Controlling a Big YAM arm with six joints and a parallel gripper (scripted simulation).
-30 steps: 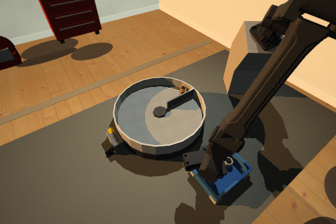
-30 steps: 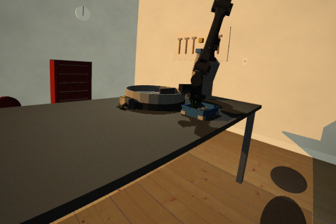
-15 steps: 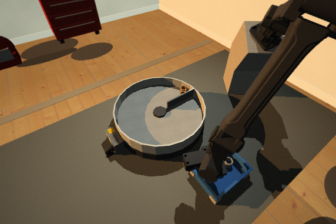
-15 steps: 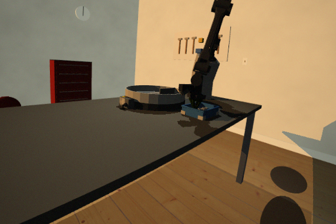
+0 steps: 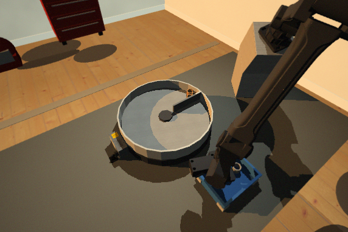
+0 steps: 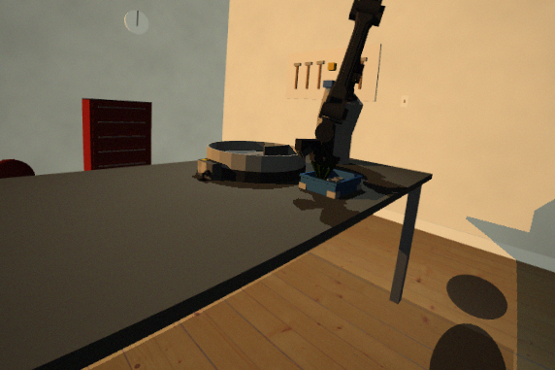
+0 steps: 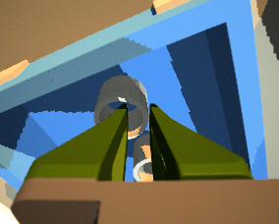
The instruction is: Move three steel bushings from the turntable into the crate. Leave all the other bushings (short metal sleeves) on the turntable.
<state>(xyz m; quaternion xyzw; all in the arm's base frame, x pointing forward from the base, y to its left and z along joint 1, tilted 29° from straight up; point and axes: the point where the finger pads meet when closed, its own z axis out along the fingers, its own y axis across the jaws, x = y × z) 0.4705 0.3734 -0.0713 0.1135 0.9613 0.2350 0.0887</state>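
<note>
The blue crate lies 4 cm behind my hand and 1 cm below it. The rest, counted from my hand: round turntable: 33 cm to the right, 7 cm ahead, 2 cm above.
</note>
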